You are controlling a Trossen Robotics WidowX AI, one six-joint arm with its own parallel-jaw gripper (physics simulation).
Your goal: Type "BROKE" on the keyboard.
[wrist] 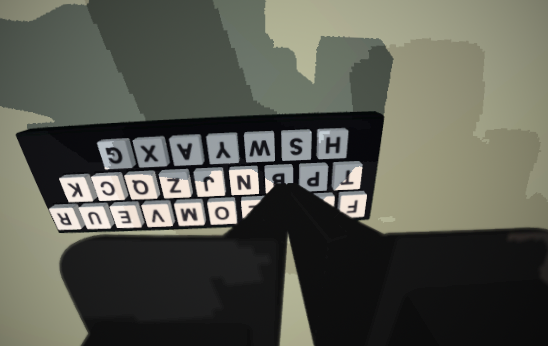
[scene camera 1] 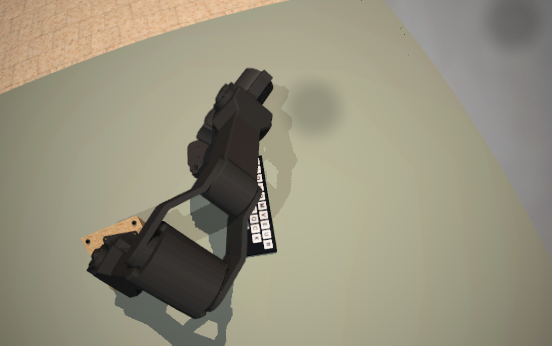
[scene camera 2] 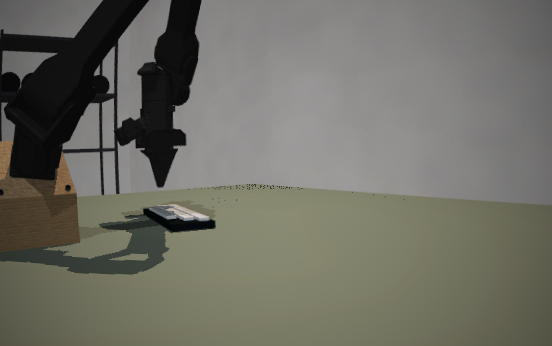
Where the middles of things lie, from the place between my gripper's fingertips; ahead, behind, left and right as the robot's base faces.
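Black keyboard (scene camera 2: 175, 218): my gripper 5 cm above it, 5 cm to the left of it, 1 cm short of it.
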